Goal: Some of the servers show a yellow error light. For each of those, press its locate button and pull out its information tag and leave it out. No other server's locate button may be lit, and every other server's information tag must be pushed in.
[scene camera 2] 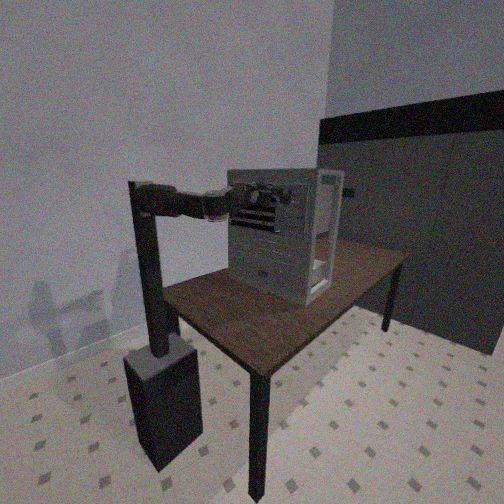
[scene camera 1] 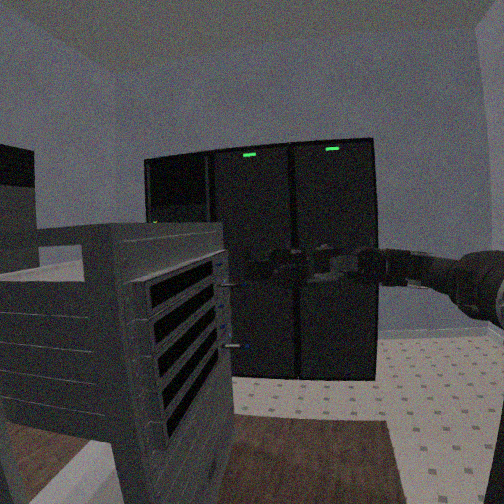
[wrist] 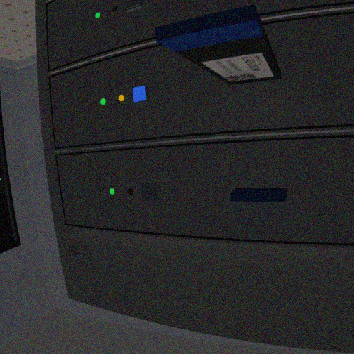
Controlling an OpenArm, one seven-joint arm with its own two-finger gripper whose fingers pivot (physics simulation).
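Observation:
The wrist view is upside down, with the floor at its top left. The second server from the top [wrist: 80, 120] shows a yellow error light [wrist: 121, 98], a bright blue locate button [wrist: 139, 94] and its tag [wrist: 215, 35] [scene camera 1: 231, 285] pulled out. The top server [wrist: 200, 215] has an unlit error light [wrist: 130, 191], a dark locate button [wrist: 149, 192] and its tag [wrist: 258, 194] pushed in. A lower tag [scene camera 1: 232, 345] also sticks out; its server's lights cannot be read. My gripper [scene camera 1: 280, 262] is open and empty, before the rack's upper front; its fingers do not show in the wrist view.
The grey rack [scene camera 1: 160, 227] [scene camera 2: 270, 175] stands on a brown table [scene camera 1: 310, 460] [scene camera 2: 225, 315]. Dark cabinets [scene camera 1: 335, 200] stand beyond. The arm [scene camera 1: 435, 270] [scene camera 2: 185, 202] reaches in from its post [scene camera 2: 150, 280]. The third server's unlit error light [wrist: 115, 8] shows in the wrist view.

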